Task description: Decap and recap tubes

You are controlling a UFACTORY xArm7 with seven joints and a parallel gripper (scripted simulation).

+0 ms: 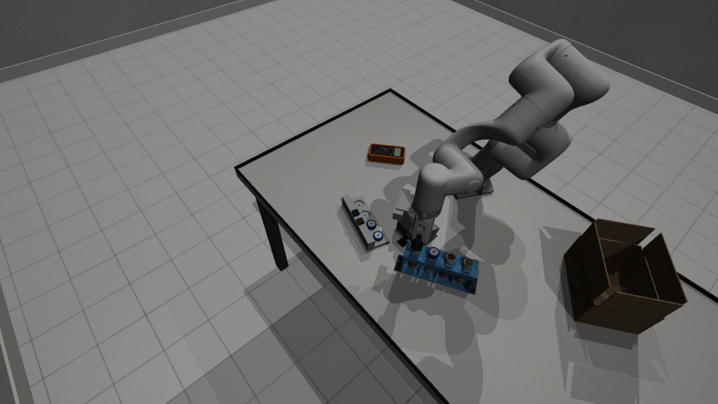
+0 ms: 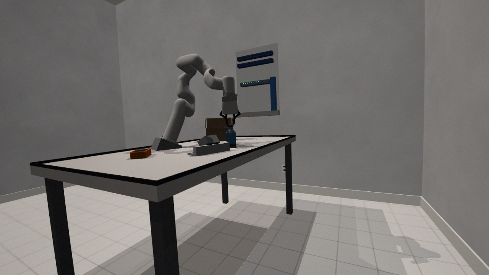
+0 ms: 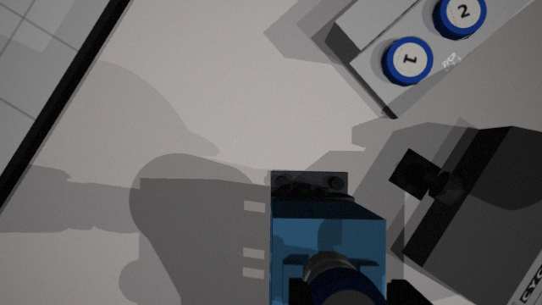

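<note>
The blue key lies 12 cm behind my hand, 9 cm to the right of it and 9 cm below it. Also, from my hand: cap 3: 4 cm behind, 4 cm to the left, 4 cm below; key housing: 10 cm behind, 11 cm to the right, 11 cm below; cap 4: 2 cm below.
</note>
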